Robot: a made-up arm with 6 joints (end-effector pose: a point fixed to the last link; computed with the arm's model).
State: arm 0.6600 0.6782 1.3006 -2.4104 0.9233 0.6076
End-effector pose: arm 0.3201 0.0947 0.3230 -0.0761 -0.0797 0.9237 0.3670
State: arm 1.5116 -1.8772 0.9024 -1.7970 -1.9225 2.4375
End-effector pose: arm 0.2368 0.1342 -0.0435 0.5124 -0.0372 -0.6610 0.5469
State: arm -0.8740 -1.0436 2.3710 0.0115 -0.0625 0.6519
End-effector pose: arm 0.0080 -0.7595 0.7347 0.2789 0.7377 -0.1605 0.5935
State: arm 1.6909 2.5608 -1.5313 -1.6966 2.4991 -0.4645
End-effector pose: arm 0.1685 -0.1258 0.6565 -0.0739 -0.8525 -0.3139 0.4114
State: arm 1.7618 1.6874 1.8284 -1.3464 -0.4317 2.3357
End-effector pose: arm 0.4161 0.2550 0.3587 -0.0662 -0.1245 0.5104 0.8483
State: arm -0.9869 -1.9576 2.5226 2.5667 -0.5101 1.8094
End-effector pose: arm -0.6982 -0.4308 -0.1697 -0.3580 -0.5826 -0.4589 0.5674
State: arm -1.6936 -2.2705 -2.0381 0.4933 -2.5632 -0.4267
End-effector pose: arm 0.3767 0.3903 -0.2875 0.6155 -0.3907 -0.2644 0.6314
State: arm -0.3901 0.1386 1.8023 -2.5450 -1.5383 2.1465
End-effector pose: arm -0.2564 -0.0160 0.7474 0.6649 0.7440 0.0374 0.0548
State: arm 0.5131 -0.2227 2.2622 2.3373 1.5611 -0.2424
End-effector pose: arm 0.2770 -0.0244 0.3076 -0.4787 0.2905 -0.7673 0.3126
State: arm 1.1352 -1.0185 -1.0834 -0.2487 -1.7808 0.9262
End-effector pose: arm -0.0427 0.4631 0.1902 -0.4527 0.5141 -0.7072 0.1749
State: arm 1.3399 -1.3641 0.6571 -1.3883 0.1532 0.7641
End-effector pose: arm 0.2699 0.1701 0.2328 -0.7240 0.6409 -0.1006 0.2344
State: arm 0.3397 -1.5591 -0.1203 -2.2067 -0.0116 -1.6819
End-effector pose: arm 0.2262 -0.1242 0.2017 0.0143 0.9546 -0.0340 0.2956
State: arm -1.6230 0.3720 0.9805 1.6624 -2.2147 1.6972
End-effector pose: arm -0.4574 -0.4850 0.6375 -0.4393 0.4131 0.0428 0.7966
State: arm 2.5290 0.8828 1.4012 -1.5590 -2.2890 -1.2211
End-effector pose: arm 0.3346 0.8228 -0.1338 0.4562 -0.3946 -0.3911 0.6951
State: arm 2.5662 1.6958 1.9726 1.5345 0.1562 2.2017
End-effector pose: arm -0.0101 0.7073 0.0110 0.8547 -0.2948 -0.4267 0.0207
